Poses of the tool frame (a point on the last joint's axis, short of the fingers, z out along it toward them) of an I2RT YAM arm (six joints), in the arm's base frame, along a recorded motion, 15 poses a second.
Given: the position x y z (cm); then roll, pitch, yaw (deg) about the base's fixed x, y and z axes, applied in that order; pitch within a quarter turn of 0, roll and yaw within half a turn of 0.
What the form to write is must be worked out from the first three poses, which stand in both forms.
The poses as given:
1: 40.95, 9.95, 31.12, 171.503, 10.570, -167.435
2: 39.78, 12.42, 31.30, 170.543, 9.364, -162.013
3: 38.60, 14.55, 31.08, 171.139, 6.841, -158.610
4: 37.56, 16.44, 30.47, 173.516, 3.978, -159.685
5: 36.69, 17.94, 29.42, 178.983, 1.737, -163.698
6: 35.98, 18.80, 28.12, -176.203, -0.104, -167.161
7: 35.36, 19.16, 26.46, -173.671, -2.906, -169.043
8: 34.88, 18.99, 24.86, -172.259, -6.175, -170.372
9: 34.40, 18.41, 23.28, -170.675, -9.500, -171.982
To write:
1: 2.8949, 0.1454, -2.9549, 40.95, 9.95, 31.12
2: 2.8034, 0.1021, -2.9332, 39.78, 12.42, 31.30
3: 2.7540, 0.0534, -2.9539, 38.60, 14.55, 31.08
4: 2.7814, 0.0254, -3.0114, 37.56, 16.44, 30.47
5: 2.8565, 0.0241, -3.1160, 36.69, 17.94, 29.42
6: 2.9179, 0.0129, 3.0766, 35.98, 18.80, 28.12
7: 2.9459, -0.0285, 3.0235, 35.36, 19.16, 26.46
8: 2.9600, -0.0827, 2.9899, 34.88, 18.99, 24.86
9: 2.9751, -0.1391, 2.9556, 34.40, 18.41, 23.28
